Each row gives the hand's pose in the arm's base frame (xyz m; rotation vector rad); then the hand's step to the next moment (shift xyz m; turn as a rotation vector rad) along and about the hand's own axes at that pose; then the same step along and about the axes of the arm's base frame.
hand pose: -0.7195 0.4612 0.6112 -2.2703 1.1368 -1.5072
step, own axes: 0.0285 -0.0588 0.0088 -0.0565 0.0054 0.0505
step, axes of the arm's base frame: 0.0418 0.0189 0.0474 0.0296 0.0225 -0.0663
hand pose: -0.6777 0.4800 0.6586 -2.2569 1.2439 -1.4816
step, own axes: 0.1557 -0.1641 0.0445 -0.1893 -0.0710 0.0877
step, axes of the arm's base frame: 0.1511 -0.0193 0.1731 0.0808 0.1555 -0.1336
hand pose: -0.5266 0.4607 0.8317 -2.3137 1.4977 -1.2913
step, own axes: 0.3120 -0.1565 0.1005 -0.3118 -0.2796 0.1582
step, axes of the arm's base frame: 0.2290 -0.2000 0.1986 0.2573 0.3347 -0.1490
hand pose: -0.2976 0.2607 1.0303 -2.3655 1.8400 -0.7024
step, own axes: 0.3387 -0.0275 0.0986 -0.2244 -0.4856 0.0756
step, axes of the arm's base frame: 0.1248 -0.3300 0.0265 0.4272 0.3302 0.0183
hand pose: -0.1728 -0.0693 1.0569 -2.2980 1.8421 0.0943
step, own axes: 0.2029 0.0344 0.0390 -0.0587 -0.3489 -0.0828
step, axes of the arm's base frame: 0.0148 -0.1944 -0.0766 0.3201 0.1127 0.1299
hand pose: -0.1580 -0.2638 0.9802 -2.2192 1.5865 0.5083
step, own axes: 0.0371 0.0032 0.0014 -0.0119 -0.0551 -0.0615
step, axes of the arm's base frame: 0.0081 -0.0306 -0.0196 0.0535 -0.0037 0.0639
